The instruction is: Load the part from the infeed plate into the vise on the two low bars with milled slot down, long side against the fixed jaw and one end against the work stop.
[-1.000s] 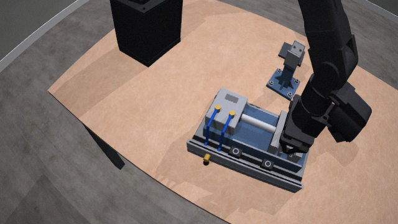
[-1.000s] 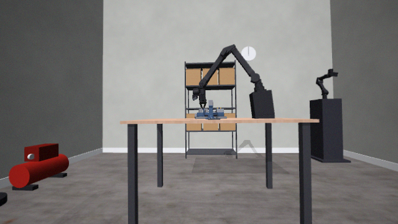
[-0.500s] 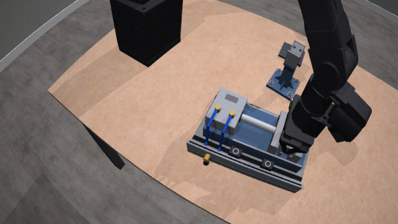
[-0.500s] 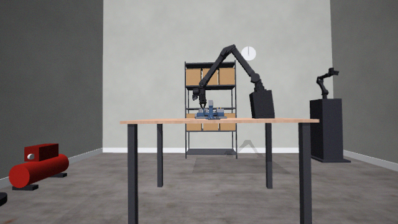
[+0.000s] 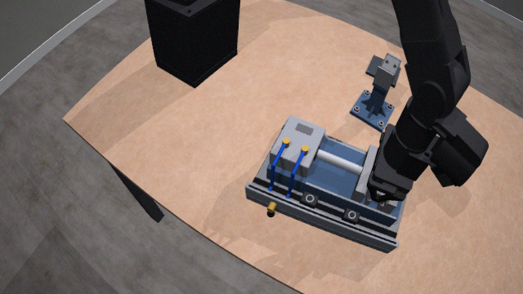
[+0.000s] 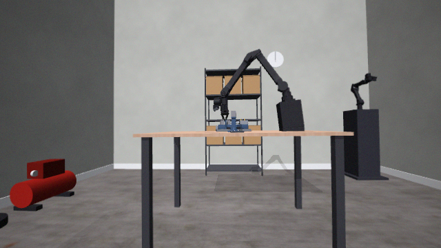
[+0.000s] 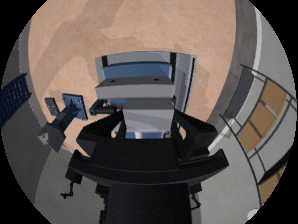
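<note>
Now: the grey part 1 cm below my hand. From my hand the other things lie so: moving jaw: 3 cm behind, 2 cm to the left, 2 cm below; then fixed jaw: 3 cm ahead, 2 cm to the left, 2 cm below; then work stop: 7 cm to the left, 1 cm below, 1 cm behind.
</note>
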